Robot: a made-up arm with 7 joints. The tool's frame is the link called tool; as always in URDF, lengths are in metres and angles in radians. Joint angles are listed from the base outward.
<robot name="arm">
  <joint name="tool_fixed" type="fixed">
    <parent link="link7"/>
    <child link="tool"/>
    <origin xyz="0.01 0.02 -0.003" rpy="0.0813 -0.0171 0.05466"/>
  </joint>
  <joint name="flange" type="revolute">
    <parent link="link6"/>
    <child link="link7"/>
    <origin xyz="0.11 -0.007 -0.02"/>
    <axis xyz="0 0 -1"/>
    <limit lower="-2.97" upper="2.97"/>
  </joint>
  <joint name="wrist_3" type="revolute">
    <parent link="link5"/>
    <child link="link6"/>
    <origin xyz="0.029 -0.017 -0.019"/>
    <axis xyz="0 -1 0"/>
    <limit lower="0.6" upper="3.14"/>
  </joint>
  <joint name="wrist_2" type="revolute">
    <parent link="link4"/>
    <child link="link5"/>
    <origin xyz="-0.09 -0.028 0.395"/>
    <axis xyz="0 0 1"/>
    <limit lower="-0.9" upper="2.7"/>
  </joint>
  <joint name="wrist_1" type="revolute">
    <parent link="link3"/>
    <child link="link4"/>
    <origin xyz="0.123 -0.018 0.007"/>
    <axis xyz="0 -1 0"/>
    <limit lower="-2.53" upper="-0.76"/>
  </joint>
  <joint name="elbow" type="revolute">
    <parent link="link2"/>
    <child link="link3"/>
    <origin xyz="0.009 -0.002 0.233"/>
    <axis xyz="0 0 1"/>
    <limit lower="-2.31" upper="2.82"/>
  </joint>
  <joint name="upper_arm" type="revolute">
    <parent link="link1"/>
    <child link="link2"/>
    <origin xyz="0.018 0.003 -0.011"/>
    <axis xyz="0 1 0"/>
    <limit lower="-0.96" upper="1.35"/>
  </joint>
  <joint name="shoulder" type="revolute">
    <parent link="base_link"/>
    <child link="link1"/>
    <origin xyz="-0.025 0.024 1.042"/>
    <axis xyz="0 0 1"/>
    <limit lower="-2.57" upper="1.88"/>
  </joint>
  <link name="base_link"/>
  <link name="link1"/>
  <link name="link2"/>
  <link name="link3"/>
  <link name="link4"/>
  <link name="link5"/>
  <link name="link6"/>
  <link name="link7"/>
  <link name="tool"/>
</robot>
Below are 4 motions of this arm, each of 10 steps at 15 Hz.
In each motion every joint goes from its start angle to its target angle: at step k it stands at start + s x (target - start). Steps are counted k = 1, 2, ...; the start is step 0. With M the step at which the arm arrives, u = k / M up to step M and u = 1 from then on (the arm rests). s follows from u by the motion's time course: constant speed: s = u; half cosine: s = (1 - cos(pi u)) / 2; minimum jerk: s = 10 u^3 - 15 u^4 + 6 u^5.
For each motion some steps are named. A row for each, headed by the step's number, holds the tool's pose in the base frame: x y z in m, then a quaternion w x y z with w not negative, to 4 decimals.
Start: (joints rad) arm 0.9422 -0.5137 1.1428 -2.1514 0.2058 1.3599 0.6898
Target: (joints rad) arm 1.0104 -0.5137 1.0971 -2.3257 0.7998 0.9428 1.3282
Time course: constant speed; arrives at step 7
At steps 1, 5, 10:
1: -0.2495 0.5159 1.1271 0.8114 -0.2740 -0.0012 0.5163
5: -0.2467 0.4699 1.0665 0.8508 -0.3954 0.1192 0.3249
10: -0.2517 0.4423 1.0443 0.8362 -0.4672 0.1621 0.2369

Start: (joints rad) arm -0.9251 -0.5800 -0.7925 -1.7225 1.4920 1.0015 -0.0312
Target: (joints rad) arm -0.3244 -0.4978 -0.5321 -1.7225 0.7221 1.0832 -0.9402
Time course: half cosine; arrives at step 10
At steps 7, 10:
7: 0.1738 -0.3978 1.4504 0.8292 0.4153 -0.3548 0.1184
10: 0.2443 -0.3594 1.4386 0.8490 0.3700 -0.2929 0.2375

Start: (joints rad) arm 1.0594 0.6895 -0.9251 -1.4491 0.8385 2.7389 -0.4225
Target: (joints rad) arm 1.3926 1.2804 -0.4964 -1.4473 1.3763 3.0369 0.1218
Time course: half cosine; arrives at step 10
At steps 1, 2, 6, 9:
1: 0.6412 0.2215 1.1827 0.8831 0.0643 -0.4307 0.1748
2: 0.6362 0.2526 1.1544 0.8875 0.0844 -0.4209 0.1674
6: 0.5308 0.4275 0.9106 0.9296 0.1906 -0.3084 0.0666
9: 0.4328 0.4594 0.7696 0.9509 0.1981 -0.2368 -0.0217

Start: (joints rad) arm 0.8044 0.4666 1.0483 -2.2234 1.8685 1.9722 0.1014
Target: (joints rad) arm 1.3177 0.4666 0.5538 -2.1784 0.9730 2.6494 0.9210
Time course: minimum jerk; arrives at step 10
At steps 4, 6, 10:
4: -0.1257 0.5776 0.8521 0.7548 0.1618 0.6350 0.0293
6: -0.0961 0.5865 0.8372 0.8747 0.0915 0.4753 0.0259
10: -0.0784 0.6016 0.8479 0.9401 0.0958 0.3266 0.0172

